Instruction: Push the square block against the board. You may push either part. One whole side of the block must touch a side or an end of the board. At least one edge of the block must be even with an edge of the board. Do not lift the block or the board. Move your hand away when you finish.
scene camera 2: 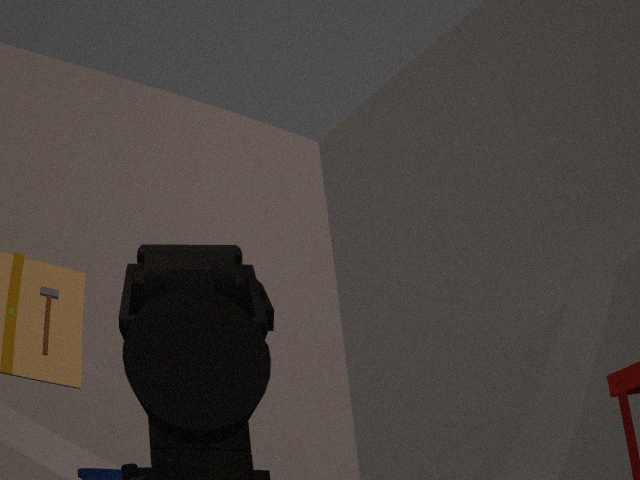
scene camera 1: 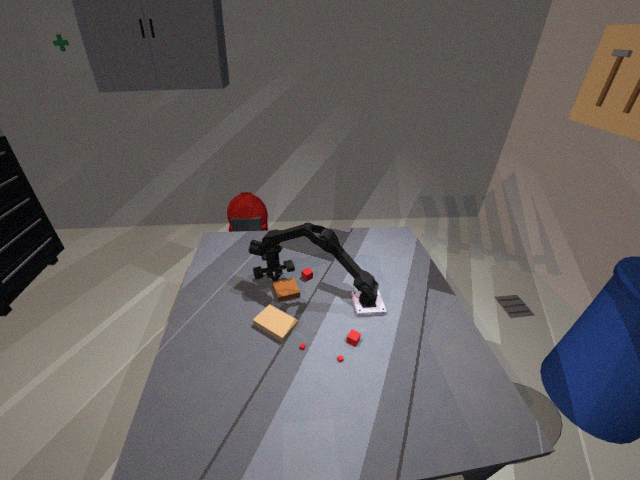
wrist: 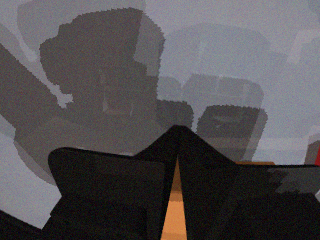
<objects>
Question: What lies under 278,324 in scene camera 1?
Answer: A tan board.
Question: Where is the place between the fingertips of my gripper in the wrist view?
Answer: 178,131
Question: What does my gripper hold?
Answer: Nothing.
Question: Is my gripper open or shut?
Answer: Shut.
</objects>
